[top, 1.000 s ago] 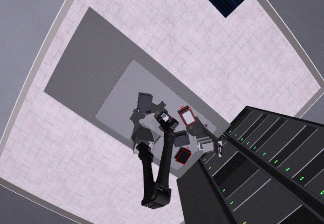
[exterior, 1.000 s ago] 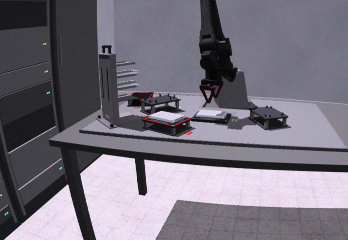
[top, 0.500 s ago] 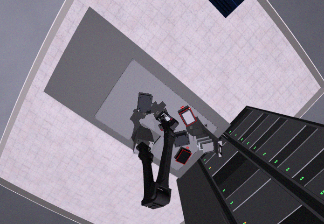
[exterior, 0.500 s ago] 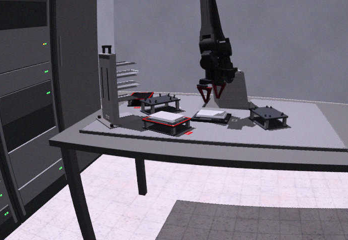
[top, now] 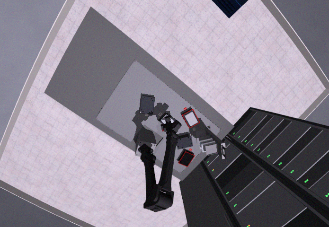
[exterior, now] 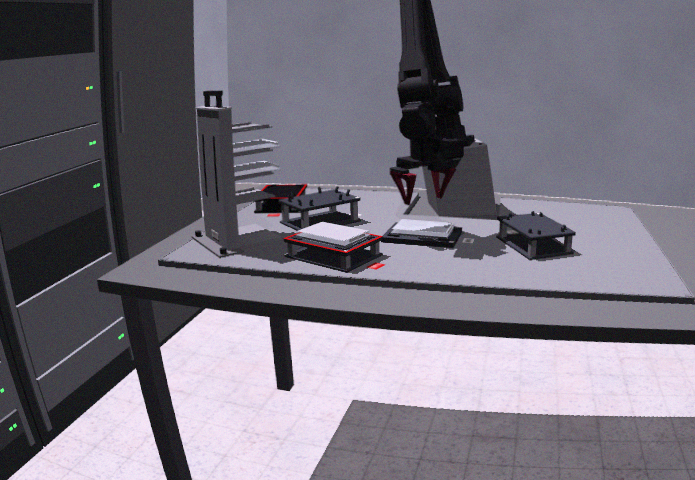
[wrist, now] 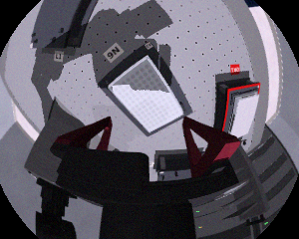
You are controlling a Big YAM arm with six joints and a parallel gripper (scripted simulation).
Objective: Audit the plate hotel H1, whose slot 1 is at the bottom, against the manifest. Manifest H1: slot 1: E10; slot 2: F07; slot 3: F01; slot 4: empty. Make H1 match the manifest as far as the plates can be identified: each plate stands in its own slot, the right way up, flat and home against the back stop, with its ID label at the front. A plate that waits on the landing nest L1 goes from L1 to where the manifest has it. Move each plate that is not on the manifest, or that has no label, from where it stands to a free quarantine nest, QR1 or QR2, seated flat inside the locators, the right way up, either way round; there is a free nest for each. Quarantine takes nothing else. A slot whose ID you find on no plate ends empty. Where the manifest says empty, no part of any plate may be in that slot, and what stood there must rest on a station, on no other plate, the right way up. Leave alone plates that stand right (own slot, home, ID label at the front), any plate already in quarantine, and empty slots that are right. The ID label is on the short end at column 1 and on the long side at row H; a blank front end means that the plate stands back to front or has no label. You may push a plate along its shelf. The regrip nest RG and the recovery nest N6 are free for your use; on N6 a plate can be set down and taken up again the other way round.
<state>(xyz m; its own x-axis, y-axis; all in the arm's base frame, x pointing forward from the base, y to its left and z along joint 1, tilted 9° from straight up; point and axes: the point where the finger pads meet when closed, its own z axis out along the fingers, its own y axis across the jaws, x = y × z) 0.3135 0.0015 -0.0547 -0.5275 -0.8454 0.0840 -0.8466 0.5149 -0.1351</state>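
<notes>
My gripper is now 100 mm to the right of the N6 tag, 90 mm above it and 10 mm past it. Also, from my hand: red-edged nest: 450 mm to the right, 160 mm behind, 60 mm below; then plate hotel H1: 420 mm to the right, 190 mm ahead, 60 mm above.
</notes>
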